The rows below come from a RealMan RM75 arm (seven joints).
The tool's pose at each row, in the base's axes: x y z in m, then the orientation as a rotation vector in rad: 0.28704 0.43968 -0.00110 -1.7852 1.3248 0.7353; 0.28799 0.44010 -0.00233 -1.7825 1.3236 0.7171; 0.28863 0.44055 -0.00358 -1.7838 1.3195 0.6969; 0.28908 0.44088 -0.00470 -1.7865 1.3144 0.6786; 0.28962 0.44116 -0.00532 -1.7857 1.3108 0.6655; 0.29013 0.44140 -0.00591 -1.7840 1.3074 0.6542; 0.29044 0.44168 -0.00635 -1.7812 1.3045 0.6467; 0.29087 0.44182 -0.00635 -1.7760 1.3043 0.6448; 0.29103 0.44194 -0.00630 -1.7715 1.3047 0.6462; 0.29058 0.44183 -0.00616 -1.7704 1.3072 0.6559
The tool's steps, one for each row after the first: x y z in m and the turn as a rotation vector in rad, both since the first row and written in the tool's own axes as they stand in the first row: 0.00106 -0.00067 0.00101 0.0125 0.0058 -0.0070; 0.00203 -0.00105 0.00205 0.0234 0.0131 -0.0176; 0.00291 -0.00125 0.00292 0.0322 0.0199 -0.0286; 0.00342 -0.00166 0.00349 0.0405 0.0234 -0.0357; 0.00393 -0.00204 0.00400 0.0483 0.0258 -0.0418; 0.00423 -0.00227 0.00447 0.0548 0.0262 -0.0459; 0.00429 -0.00271 0.00459 0.0596 0.0242 -0.0455; 0.00423 -0.00289 0.00467 0.0621 0.0214 -0.0436; 0.00405 -0.00248 0.00450 0.0572 0.0178 -0.0381
